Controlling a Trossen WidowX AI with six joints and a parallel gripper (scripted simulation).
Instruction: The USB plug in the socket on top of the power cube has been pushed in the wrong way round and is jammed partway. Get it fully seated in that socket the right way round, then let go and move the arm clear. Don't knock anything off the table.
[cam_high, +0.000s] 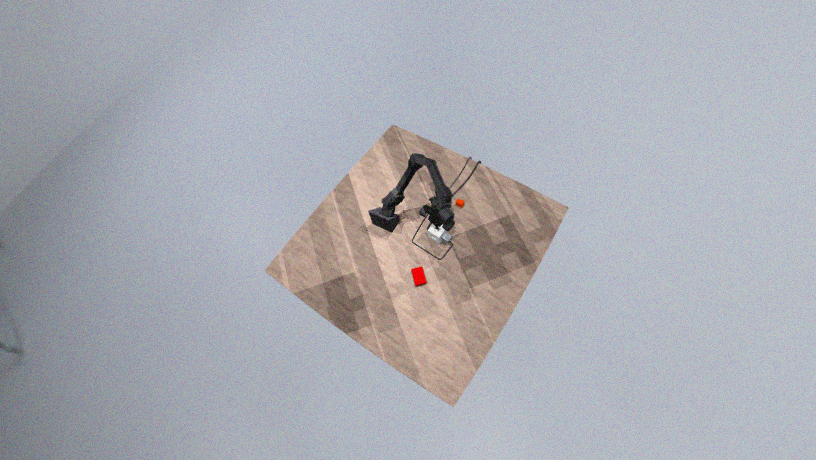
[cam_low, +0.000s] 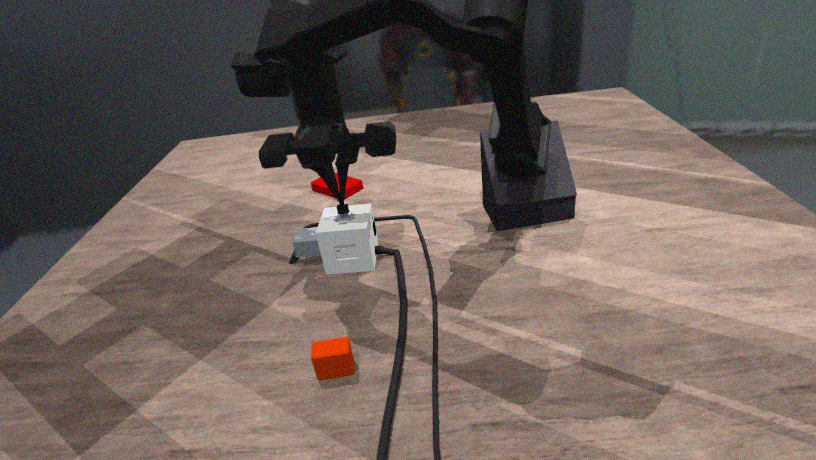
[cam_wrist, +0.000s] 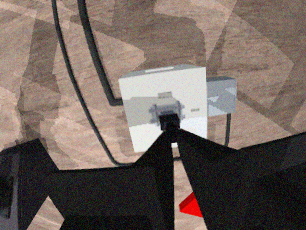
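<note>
Right now my gripper tip is 20 mm above the black USB plug. From my gripper tip the other things lie so: red flat block (260 mm to the right, 100 mm below, 50 mm ahead); then orange block (240 mm to the left, 90 mm below).
</note>
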